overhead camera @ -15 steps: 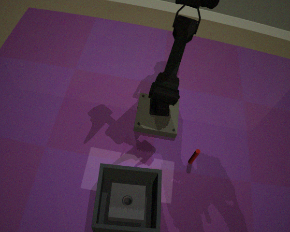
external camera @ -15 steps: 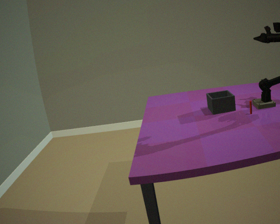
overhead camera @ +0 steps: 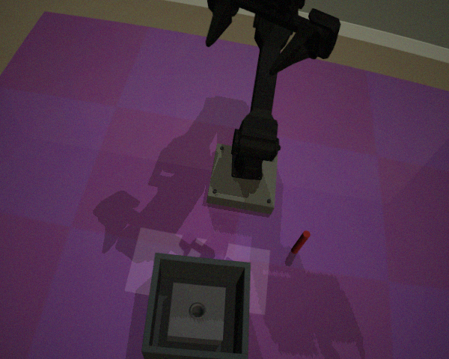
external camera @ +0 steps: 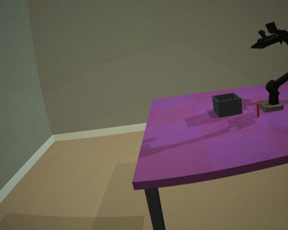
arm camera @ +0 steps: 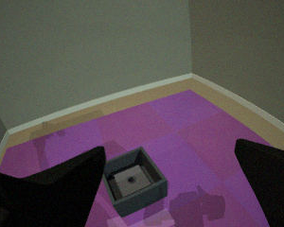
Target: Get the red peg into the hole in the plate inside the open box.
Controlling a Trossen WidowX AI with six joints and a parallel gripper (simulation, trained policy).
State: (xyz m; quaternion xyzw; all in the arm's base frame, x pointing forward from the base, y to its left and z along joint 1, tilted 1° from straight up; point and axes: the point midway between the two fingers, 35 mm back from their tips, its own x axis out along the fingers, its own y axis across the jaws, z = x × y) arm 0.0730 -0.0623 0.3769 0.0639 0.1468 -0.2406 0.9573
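My gripper tip is now 36 cm above the red peg, 18 cm to the right of it and 8 cm short of it. From my gripper tip the other things lie so: light grey plate (35 cm below, 23 cm ahead, 1 cm to the right); dark grey box (37 cm below, 23 cm ahead, 1 cm to the right).
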